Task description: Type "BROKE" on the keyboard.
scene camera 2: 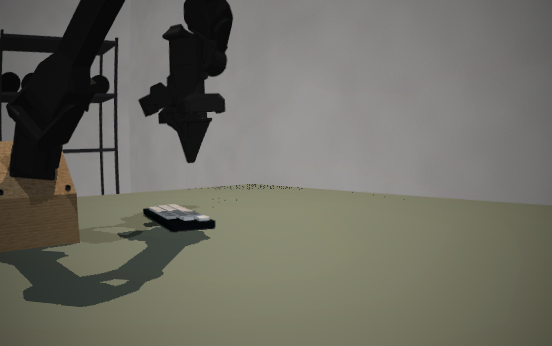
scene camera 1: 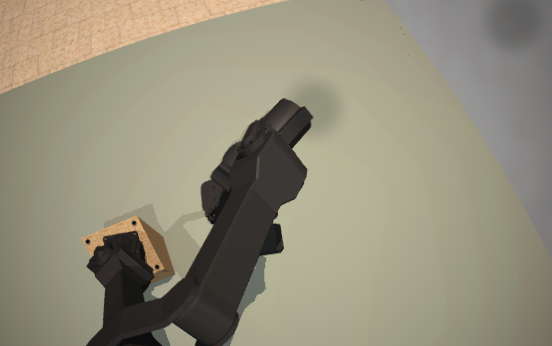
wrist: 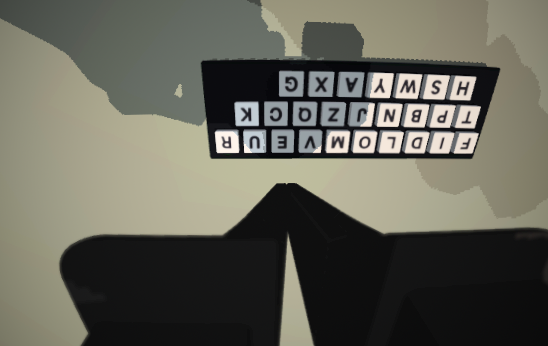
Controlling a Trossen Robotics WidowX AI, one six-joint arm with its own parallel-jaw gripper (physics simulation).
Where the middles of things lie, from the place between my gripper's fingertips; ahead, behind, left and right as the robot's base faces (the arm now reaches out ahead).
I see the black keyboard [scene camera 2: 175,218] 10 mm behind my hand, 60 mm to the left of it and 90 mm below it.
